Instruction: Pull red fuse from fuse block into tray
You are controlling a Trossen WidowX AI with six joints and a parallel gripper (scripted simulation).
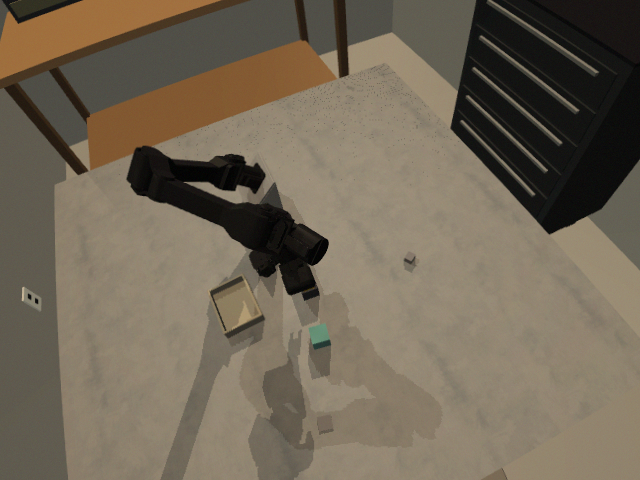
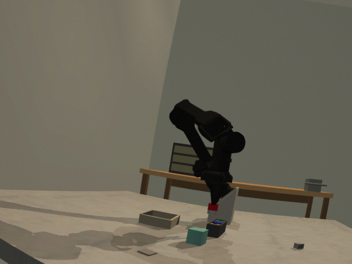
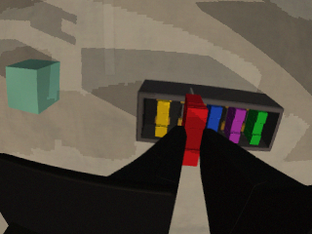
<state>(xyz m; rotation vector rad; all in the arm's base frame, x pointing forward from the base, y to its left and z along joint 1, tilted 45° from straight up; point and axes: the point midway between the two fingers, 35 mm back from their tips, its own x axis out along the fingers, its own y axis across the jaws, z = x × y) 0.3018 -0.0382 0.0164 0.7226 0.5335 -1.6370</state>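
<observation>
Right now the tan tray is 16 cm to the right of my gripper tip, 9 cm below it and 4 cm behind it. Also, from my gripper tip: blue fuse 7 cm below, 2 cm to the left, 2 cm behind; purple fuse 7 cm below, 4 cm behind, 3 cm to the left; red fuse 1 cm below.
</observation>
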